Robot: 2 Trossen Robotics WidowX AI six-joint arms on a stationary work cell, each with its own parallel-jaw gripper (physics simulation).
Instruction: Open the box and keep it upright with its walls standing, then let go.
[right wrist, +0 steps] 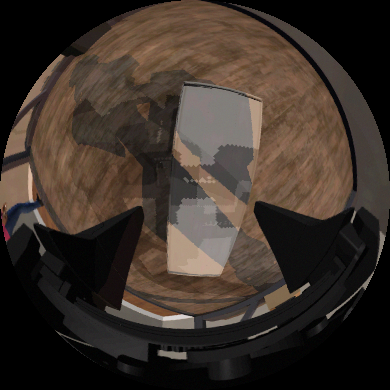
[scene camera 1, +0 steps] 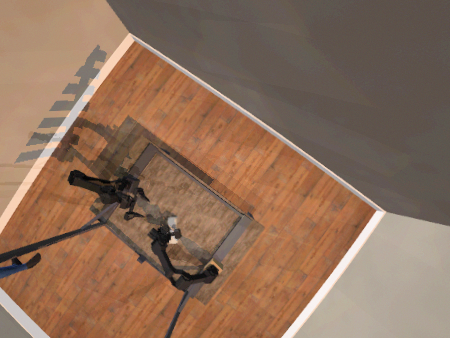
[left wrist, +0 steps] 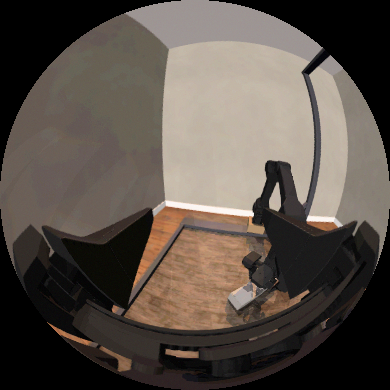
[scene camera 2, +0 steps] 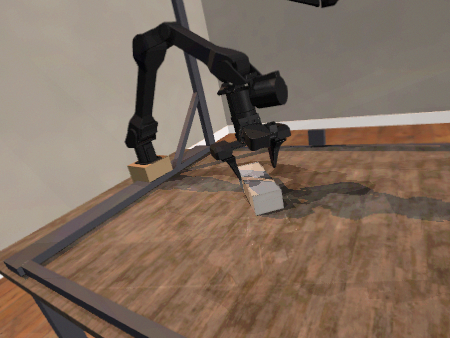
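Pixels of known places: left gripper, fingertip midpoint: (scene camera 1: 146,209) (left wrist: 209,213); right gripper, fingertip midpoint: (right wrist: 200,209) (scene camera 1: 171,231) (scene camera 2: 257,173); left arm's base, origin of the base link: (scene camera 1: 126,184); right arm's base, origin of the base link: (right wrist: 285,302) (scene camera 1: 213,270) (left wrist: 256,220) (scene camera 2: 147,160).
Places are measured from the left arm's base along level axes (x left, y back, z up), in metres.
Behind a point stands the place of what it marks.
Note:
A long pale box (scene camera 1: 172,222) {x -0.142, y -0.426, z -0.034 m} (scene camera 2: 268,200) {x -0.115, y -0.410, z -0.051 m} (left wrist: 243,297) {x -0.142, y -0.411, z -0.032 m} (right wrist: 212,120) {x -0.147, y -0.418, z -0.033 m} lies flat on the wooden table top (scene camera 1: 192,195) {x 0.094, y -0.488, z -0.079 m} (scene camera 2: 150,260) {x 0.044, y -0.623, z -0.079 m}. Its top looks closed, with patchy shadow across it. My right gripper (scene camera 2: 256,171) {x -0.207, y -0.444, z -0.027 m} (right wrist: 200,209) {x -0.207, y -0.444, z -0.027 m} is open and points down over the box's far half in scene camera 2. Its fingers stand on either side of the box, with nothing gripped; whether a finger touches it I cannot tell. My left gripper (scene camera 1: 145,208) {x 0.000, y -0.351, z 0.317 m} (left wrist: 209,213) {x 0.000, y -0.351, z 0.317 m} is open and empty, well away from the box, at the upper left of it in scene camera 1.
A dark metal frame (scene camera 1: 232,241) {x -0.115, y -0.895, z -0.059 m} (scene camera 2: 90,215) {x -0.095, y -0.884, z -0.059 m} borders the table top. My right arm's base stands on a tan block (scene camera 2: 150,170) {x -0.294, y -0.800, z -0.024 m} at the edge. A slanted dark post (scene camera 2: 192,75) {x -0.598, y -0.709, z 0.219 m} rises behind it. A person's blue-clad limb (scene camera 1: 12,270) shows at the far left of scene camera 1.

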